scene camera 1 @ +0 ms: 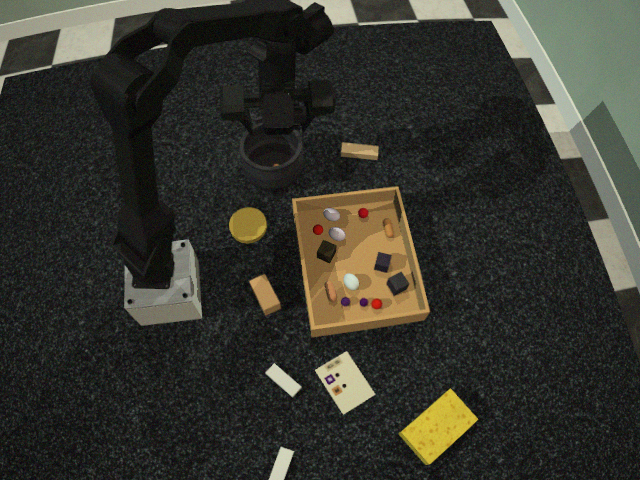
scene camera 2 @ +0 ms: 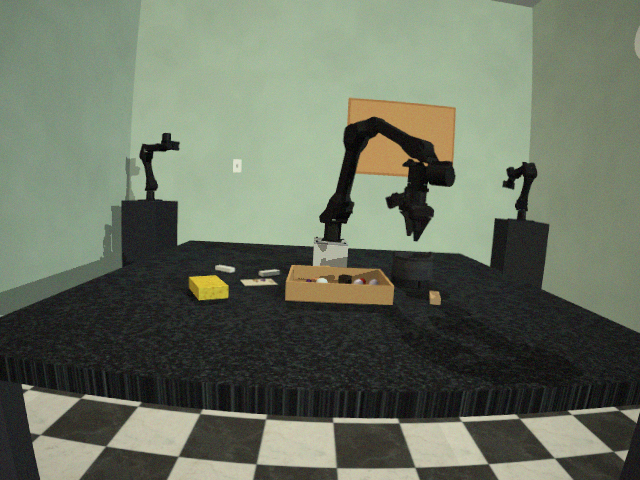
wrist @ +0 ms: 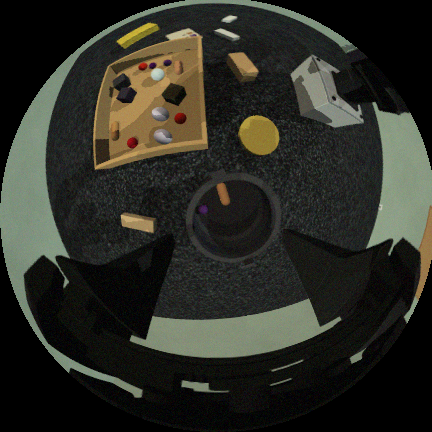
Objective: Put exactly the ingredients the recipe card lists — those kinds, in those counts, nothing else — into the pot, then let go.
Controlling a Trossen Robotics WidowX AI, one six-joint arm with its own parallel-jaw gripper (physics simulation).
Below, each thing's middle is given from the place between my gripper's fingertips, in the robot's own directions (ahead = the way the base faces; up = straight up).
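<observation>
There's a wooden tray [scene camera 1: 365, 237] that sits 19 cm to the right of my hand, 14 cm ahead of it and 11 cm below it. As for the dark pot [scene camera 2: 409, 269], my gripper is 9 cm above it, 2 cm past it and 1 cm to the right of it.
</observation>
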